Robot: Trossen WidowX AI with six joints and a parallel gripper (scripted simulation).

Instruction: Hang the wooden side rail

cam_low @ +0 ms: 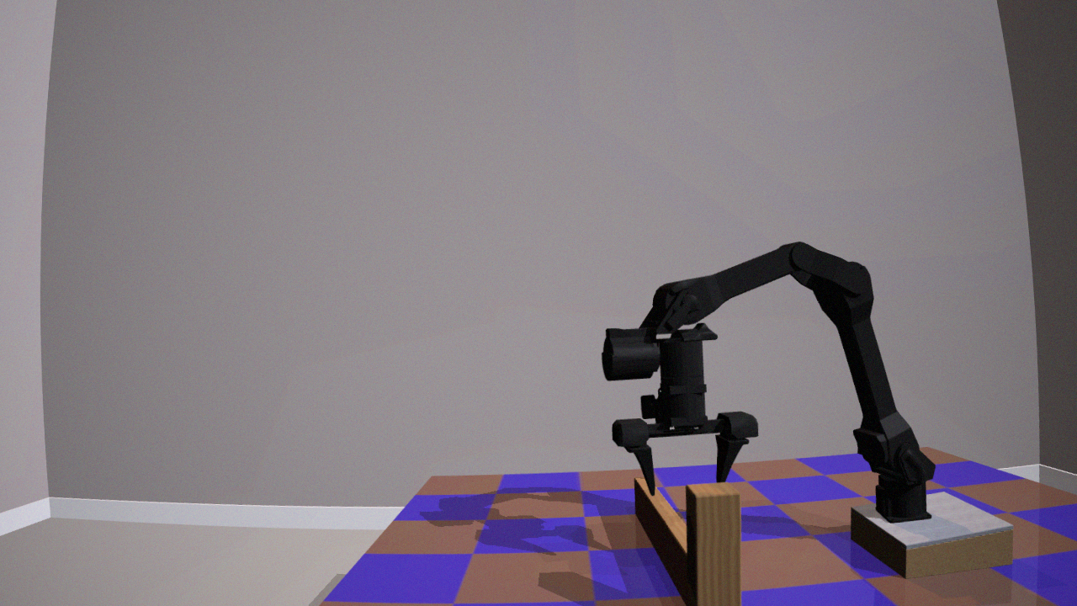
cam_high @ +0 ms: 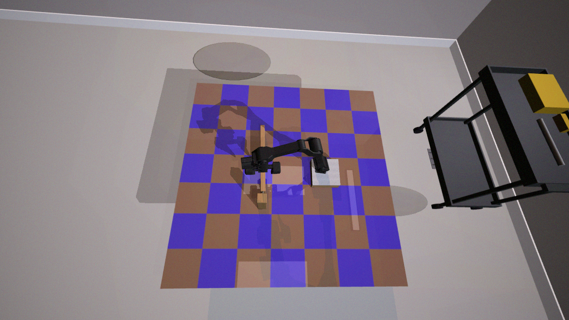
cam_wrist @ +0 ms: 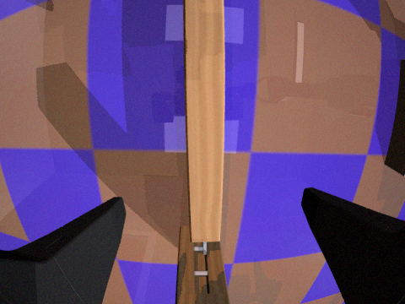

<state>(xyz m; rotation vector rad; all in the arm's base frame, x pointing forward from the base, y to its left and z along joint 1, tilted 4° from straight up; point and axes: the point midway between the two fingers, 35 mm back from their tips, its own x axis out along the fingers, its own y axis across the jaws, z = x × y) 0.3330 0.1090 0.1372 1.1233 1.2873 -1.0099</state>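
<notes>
My gripper tip is now 15 cm to the right of the wooden headboard post, 5 cm above it and 2 cm past it.
</notes>
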